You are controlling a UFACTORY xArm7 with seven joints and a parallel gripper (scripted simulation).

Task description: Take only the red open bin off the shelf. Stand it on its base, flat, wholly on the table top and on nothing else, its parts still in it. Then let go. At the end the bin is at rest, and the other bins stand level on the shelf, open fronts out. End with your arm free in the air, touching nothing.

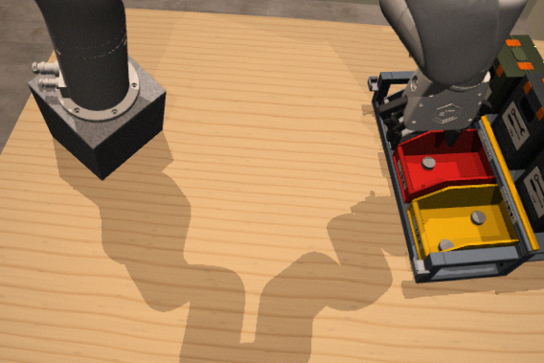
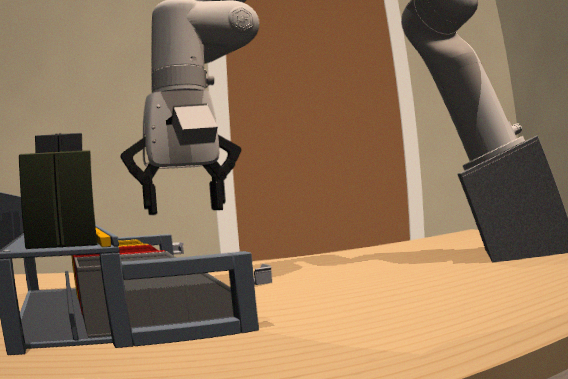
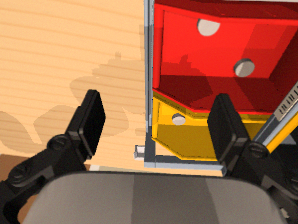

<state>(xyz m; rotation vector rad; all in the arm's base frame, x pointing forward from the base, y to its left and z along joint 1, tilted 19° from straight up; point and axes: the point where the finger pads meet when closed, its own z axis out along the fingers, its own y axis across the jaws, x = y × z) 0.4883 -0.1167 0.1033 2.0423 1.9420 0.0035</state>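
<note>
Right now the red open bin is 90 mm below my hand, 80 mm ahead of it and 10 mm to the right of it. Round my hand: dark box (190 mm ahead, 100 mm to the left, 20 mm above); yellow open bin (120 mm to the right, 90 mm below, 70 mm ahead).
</note>
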